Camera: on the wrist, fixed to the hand. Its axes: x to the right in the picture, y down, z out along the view.
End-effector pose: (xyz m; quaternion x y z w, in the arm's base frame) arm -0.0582 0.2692 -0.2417 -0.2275 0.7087 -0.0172 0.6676
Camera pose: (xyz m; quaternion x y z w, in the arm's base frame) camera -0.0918 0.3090 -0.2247 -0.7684 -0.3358 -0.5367 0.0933
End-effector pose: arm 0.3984 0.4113 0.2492 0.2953 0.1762 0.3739 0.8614
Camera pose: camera 0.3453 0.4198 0.2600 -0.1929 0.0944 -0.8740 0.4359
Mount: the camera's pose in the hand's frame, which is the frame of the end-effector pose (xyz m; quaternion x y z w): -0.0295 0.0402 -0.0228 -0.1056 -0.1814 -0.9777 0.0084
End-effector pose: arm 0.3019 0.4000 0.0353 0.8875 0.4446 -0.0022 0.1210
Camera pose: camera 0.3134 0.3585 0.0693 -0.4404 0.8497 -0.2324 0.1732
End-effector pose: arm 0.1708 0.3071 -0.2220 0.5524 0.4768 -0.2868 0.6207
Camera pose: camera 0.1888 0.3330 -0.1771 0.5791 -0.4618 0.6591 0.1304
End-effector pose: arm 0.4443 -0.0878 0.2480 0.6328 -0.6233 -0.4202 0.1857
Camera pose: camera 0.4401 -0.0727 0.3005 -0.5189 -0.6241 0.3657 0.4555
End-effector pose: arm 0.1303 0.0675 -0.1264 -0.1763 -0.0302 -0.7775 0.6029
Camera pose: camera 0.1692 0.0780 -0.1636 0.1767 0.1999 0.5672 0.7792
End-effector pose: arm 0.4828 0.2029 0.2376 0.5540 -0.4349 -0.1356 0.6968
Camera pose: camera 0.4710 0.2516 0.2598 -0.3317 -0.4259 0.8288 0.1471
